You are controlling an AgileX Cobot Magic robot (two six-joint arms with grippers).
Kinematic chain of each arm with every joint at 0, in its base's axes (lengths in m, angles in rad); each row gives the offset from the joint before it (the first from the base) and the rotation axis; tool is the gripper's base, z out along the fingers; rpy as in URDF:
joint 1: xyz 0 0 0.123 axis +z
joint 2: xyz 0 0 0 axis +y
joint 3: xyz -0.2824 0 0.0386 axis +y
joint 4: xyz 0.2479 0 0.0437 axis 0.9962 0 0.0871
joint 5: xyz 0 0 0 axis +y
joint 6: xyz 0.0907 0 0.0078 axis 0.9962 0 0.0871
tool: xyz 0 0 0 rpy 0 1.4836 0
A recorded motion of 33 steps. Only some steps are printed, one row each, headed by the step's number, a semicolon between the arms.
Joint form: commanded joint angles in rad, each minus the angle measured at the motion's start. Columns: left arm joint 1, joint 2, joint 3, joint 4, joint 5, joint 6; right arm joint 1, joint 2, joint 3, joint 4, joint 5, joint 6.
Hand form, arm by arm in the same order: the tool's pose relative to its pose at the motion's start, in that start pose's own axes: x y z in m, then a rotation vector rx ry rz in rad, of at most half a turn. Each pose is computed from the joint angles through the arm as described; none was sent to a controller.
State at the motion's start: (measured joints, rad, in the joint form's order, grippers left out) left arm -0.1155 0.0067 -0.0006 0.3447 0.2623 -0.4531; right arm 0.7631 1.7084 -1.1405 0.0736 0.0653 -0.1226
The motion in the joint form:
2: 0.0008 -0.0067 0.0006 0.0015 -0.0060 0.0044; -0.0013 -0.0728 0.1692 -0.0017 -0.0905 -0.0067
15: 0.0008 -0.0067 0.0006 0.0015 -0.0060 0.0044; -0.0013 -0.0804 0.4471 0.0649 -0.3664 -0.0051
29: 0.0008 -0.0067 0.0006 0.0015 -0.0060 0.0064; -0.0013 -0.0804 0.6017 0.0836 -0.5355 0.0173
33: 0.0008 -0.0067 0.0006 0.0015 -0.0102 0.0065; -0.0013 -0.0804 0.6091 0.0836 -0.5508 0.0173
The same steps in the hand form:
2: -0.0006 -0.0001 -0.0005 0.0022 -0.0117 0.0052; 0.0310 0.0005 -0.0172 0.0074 0.0065 -0.0076
15: -0.0006 -0.0001 -0.0005 0.0022 -0.0117 0.0052; 0.0992 0.0004 -0.0247 0.0468 0.0042 0.0544
29: -0.0006 -0.0001 -0.0005 0.0022 -0.0117 0.0072; 0.1354 -0.0004 -0.0361 0.0770 -0.0085 0.0852
33: -0.0010 -0.0003 -0.0005 0.0040 -0.0155 0.0073; 0.1364 -0.0006 -0.0368 0.0792 -0.0162 0.0843

